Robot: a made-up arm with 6 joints.
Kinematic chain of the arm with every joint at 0, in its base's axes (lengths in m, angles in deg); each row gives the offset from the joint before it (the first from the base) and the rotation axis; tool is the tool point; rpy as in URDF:
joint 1: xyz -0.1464 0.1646 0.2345 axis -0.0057 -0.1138 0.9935
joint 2: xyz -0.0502 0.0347 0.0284 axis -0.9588 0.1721 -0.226
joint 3: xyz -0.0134 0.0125 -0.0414 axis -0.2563 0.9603 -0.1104
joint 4: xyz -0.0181 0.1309 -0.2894 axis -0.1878 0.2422 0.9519
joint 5: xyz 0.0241 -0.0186 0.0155 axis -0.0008 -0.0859 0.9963
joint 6: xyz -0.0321 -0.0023 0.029 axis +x
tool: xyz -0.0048 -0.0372 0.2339 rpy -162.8 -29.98 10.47
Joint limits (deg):
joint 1: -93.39..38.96
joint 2: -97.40..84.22
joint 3: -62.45..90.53
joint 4: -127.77..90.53
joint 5: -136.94..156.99
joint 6: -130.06..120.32
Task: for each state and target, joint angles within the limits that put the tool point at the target. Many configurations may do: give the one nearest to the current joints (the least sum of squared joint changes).
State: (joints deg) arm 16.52 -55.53 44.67 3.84 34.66 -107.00
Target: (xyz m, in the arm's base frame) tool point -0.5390 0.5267 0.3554
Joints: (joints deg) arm 1.53 -72.57 35.54 -5.69 21.48 -110.42
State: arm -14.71 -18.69 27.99 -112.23 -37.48 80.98
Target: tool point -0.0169 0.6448 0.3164
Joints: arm -36.76 -46.16 12.35 -127.77 -66.63 64.18
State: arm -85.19 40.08 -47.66 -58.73 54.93 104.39
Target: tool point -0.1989 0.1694 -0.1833
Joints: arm -84.84 8.17 -39.19 -74.99 38.31 101.55
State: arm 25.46 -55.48 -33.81 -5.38 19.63 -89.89
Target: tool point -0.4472 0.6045 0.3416
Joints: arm 21.33 -56.56 -26.11 -1.96 19.75 -117.87
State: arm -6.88 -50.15 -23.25 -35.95 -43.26 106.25
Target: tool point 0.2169 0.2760 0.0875
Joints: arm -45.42 -46.24 -61.90 -11.41 -16.73 108.10
